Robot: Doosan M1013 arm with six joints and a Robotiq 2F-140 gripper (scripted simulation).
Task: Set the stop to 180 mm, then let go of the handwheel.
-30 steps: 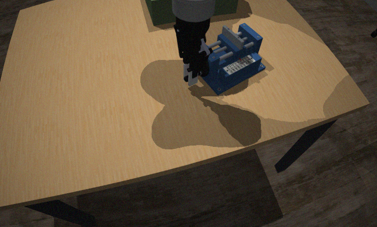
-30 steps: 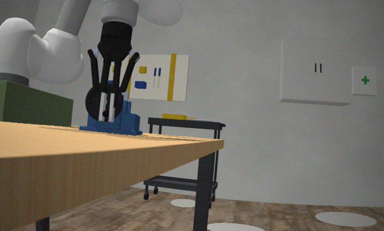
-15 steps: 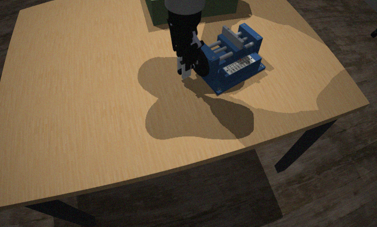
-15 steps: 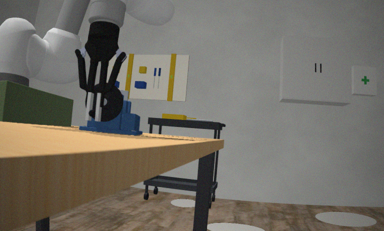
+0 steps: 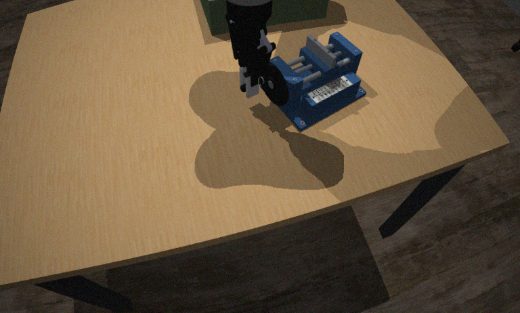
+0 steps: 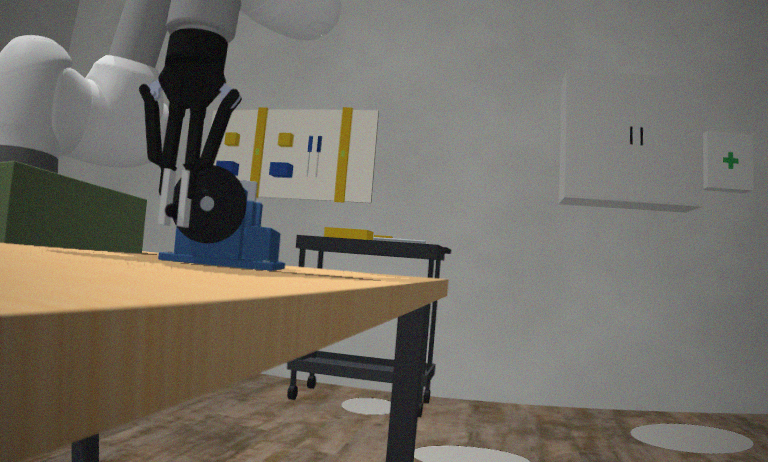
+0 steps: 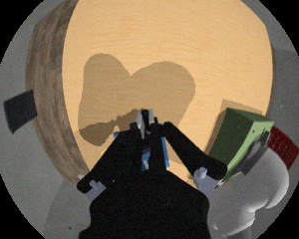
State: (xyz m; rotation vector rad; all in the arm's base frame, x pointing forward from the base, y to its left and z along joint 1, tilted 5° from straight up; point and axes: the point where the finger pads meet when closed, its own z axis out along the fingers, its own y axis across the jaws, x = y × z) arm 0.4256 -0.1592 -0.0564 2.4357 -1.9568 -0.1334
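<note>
Right now the handwheel is 2 cm to the left of my hand and 1 cm below it. Round my hand: stop plate: 1 cm ahead, 16 cm to the left, 1 cm above.
</note>
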